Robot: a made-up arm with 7 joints.
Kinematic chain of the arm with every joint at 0, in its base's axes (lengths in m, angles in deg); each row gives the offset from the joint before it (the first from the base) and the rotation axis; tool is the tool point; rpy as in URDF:
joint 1: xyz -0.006 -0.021 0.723 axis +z
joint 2: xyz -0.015 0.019 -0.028 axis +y
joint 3: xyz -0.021 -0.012 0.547 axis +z
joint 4: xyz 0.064 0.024 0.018 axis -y
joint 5: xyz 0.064 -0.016 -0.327 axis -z
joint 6: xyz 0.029 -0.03 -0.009 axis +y
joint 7: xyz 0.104 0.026 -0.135 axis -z
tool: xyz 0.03 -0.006 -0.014 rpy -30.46 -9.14 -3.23
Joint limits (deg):
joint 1: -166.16..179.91
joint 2: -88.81..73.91
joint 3: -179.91..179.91
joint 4: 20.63..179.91
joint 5: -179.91..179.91
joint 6: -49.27..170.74
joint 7: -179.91..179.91
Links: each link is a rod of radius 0.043 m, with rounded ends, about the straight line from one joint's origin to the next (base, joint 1, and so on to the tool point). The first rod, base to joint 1, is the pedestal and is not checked.
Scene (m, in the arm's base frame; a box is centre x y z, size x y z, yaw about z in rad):
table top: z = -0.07
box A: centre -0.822 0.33 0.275 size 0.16 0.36 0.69 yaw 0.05
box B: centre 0.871 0.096 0 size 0.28 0.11 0.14 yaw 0.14
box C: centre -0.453 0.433 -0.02 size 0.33 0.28 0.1 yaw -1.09
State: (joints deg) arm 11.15 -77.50 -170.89 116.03 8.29 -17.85 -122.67
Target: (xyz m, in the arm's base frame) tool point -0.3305 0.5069 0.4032
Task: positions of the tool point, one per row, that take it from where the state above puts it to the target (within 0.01 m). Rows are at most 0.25 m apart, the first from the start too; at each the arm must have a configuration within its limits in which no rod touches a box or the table.
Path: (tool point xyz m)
1: -0.9301 -0.2768 0.3931
2: -0.8018 -0.2985 0.3034
3: -0.6544 -0.3282 0.2809
4: -0.6543 -0.1215 0.2791
5: -0.5835 0.0819 0.2931
6: -0.4467 0.2451 0.3299
7: -0.2709 0.3336 0.3903
8: -0.3008 0.4182 0.3863
9: -0.3305 0.5069 0.4032

